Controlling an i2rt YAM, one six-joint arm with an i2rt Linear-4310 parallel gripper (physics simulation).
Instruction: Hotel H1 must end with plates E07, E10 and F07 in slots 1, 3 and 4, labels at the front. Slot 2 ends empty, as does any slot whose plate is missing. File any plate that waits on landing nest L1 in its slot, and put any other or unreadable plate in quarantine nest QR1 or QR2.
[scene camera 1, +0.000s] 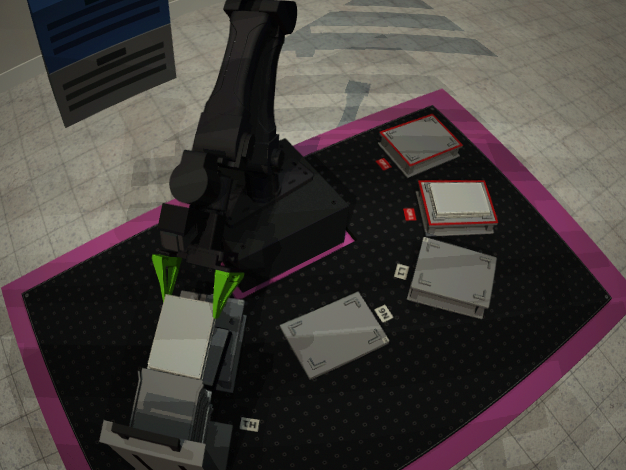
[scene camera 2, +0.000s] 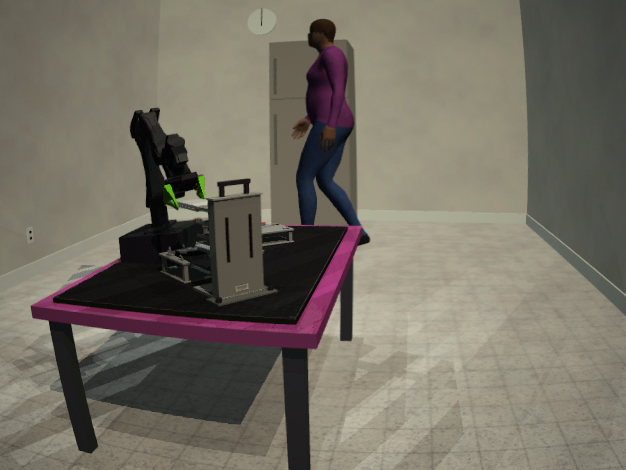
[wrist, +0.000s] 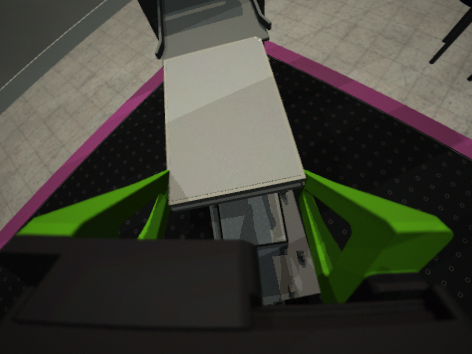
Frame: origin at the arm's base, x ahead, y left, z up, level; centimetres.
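Where they show: gripper, fingertip midpoint: (scene camera 1: 190, 311) (wrist: 235, 177); arm's base, link origin: (scene camera 1: 263, 193) (scene camera 2: 161, 228).
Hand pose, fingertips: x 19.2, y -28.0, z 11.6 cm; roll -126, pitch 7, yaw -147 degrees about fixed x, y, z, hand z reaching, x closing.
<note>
Things, the pixels of their centre, and the offset from my fingertips. "spot": a spot on its surface instead.
- hotel H1, body centre: (scene camera 1: 171, 438) (wrist: 217, 55) (scene camera 2: 227, 236) dx +13.1, dy -14.5, dz -6.3 cm
- Landing nest L1, body centre: (scene camera 1: 453, 277) (scene camera 2: 266, 234) dx +15.7, dy +47.5, dz -18.1 cm
- pale plate, body centre: (scene camera 1: 459, 199) dx +3.9, dy +61.9, dz -16.2 cm
- quarantine nest QR1, surface spot: (scene camera 1: 482, 220) spot: dx +10.6, dy +62.4, dz -16.9 cm
- Quarantine nest QR2, body centre: (scene camera 1: 421, 143) (scene camera 2: 201, 225) dx -14.3, dy +69.3, dz -18.6 cm
- flat grey nest, body centre: (scene camera 1: 334, 334) dx +9.2, dy +22.2, dz -20.0 cm
- dark top handle, surface spot: (scene camera 1: 146, 436) (scene camera 2: 235, 180) spot: dx +16.2, dy -17.2, dz +8.4 cm
My gripper (scene camera 1: 191, 305) (scene camera 2: 190, 203) (wrist: 235, 177) is shut on a pale, flat plate (scene camera 1: 182, 336) (scene camera 2: 193, 205) (wrist: 230, 120), with one green finger on each side of its near end. The plate is raised above the mat, roughly level. Its far end is at the open side of hotel H1 (scene camera 1: 169, 404) (scene camera 2: 237, 247) (wrist: 212, 32); I cannot tell whether it is inside a slot. No label on it can be read, and the slots are hidden. Landing nest L1 (scene camera 1: 455, 275) is bare. A pale plate (scene camera 1: 457, 198) lies on quarantine nest QR1 (scene camera 1: 482, 220). Quarantine nest QR2 (scene camera 1: 422, 139) is bare.
A low grey stand (scene camera 1: 235, 323) (scene camera 2: 174, 263) (wrist: 302, 280) is below and beside the held plate. A flat grey nest (scene camera 1: 336, 336) with an N6 label lies between hotel and L1. The hotel has a dark top handle (scene camera 1: 146, 436) (scene camera 2: 234, 182). A person (scene camera 2: 328, 91) is behind the table.
</note>
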